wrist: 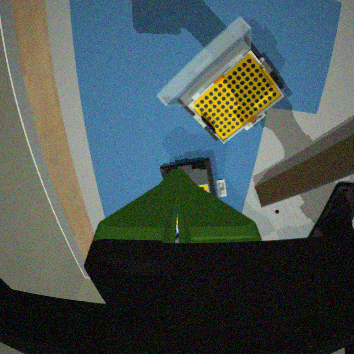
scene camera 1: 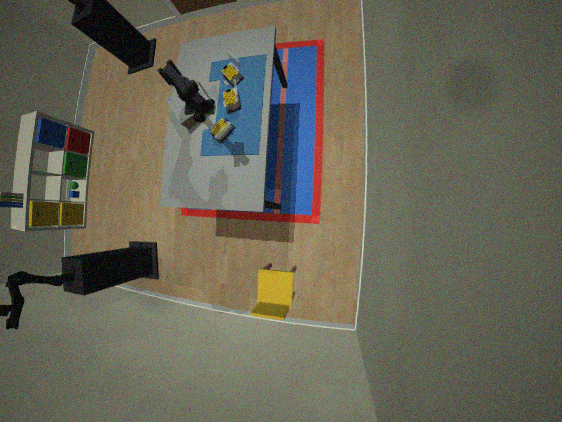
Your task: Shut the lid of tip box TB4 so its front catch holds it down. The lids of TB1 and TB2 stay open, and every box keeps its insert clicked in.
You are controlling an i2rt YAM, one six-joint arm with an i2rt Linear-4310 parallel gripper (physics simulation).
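Tip box TB4 stands on the blue mat with its yellow insert inside. Its clear lid stands open along the box's upper-left side in the wrist view. TB2 is mostly hidden by the gripper in the wrist view; its lid is hard to make out. TB1 stands beyond TB2, with a pale lid edge beside it. My green-fingered gripper is shut with nothing held. In the wrist view it covers part of TB2, and TB4 lies up and right of its tips.
A long brown-sided block stands on the grey table beside the arm, near TB4. Part of a black object shows at the wrist view's right. A shelf unit and a yellow chair stand away from the table.
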